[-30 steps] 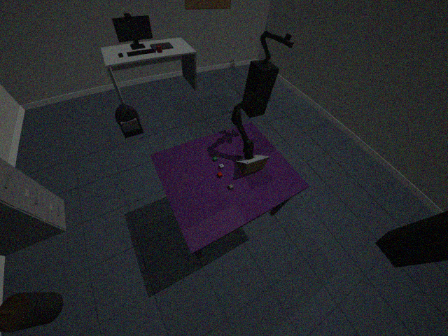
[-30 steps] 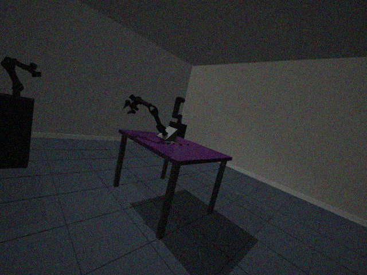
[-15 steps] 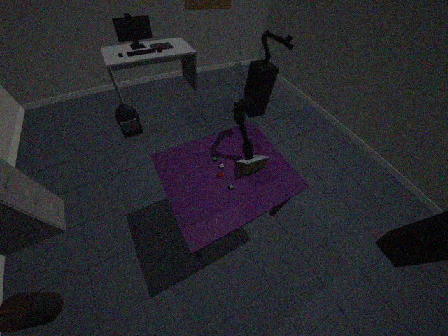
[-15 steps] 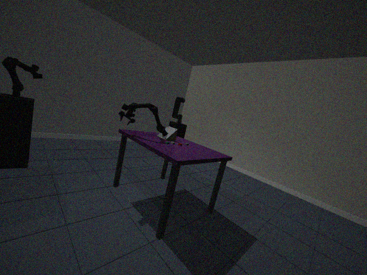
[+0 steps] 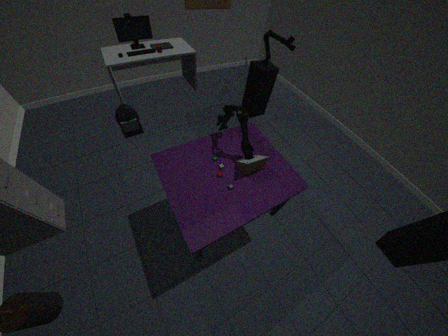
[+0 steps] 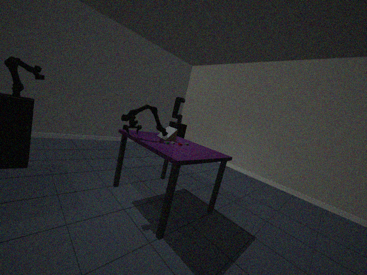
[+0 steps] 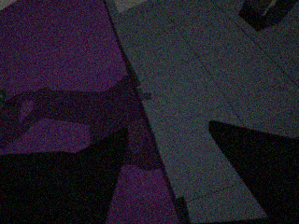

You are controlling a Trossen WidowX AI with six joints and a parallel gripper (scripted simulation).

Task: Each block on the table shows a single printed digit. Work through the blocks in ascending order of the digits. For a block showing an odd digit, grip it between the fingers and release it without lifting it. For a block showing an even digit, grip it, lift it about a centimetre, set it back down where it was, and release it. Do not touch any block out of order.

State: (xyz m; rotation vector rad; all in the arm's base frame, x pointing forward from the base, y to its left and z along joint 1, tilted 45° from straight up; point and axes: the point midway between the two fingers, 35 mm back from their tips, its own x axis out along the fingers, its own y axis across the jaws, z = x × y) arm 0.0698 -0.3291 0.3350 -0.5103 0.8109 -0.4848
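Now: the red block 50 cm to the left of my gripper tip, 21 cm ahead of it and 2 cm below it. From my gripper tip the other things lie so: green block 33 cm to the left, 18 cm ahead, 2 cm below; white block 42 cm to the left, 16 cm ahead, 2 cm below; grey block 63 cm to the left, 17 cm ahead, 2 cm below.
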